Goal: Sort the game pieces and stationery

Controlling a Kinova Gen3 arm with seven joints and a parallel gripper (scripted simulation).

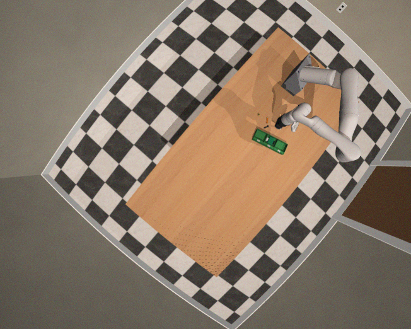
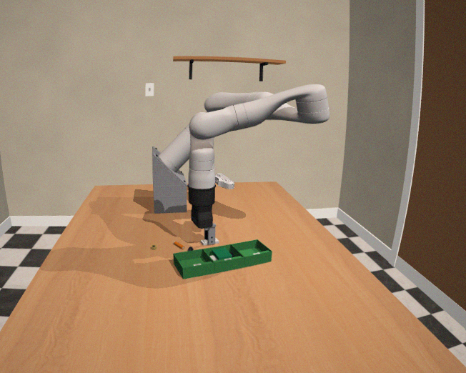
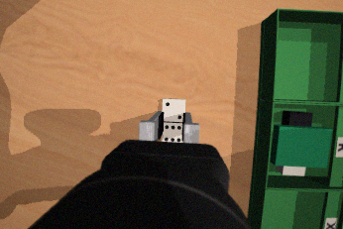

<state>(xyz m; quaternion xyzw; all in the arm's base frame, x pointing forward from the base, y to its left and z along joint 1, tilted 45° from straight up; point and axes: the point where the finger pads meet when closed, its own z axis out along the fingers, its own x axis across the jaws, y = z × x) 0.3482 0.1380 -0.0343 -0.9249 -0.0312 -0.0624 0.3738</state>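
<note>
My gripper is now 130 mm short of the flat green block and 10 mm below it. Also, from my hand: dark piece (70 mm to the right, 50 mm ahead, 10 mm below); orange stick (100 mm to the right, 10 mm below, 10 mm ahead); white domino (10 mm below).
</note>
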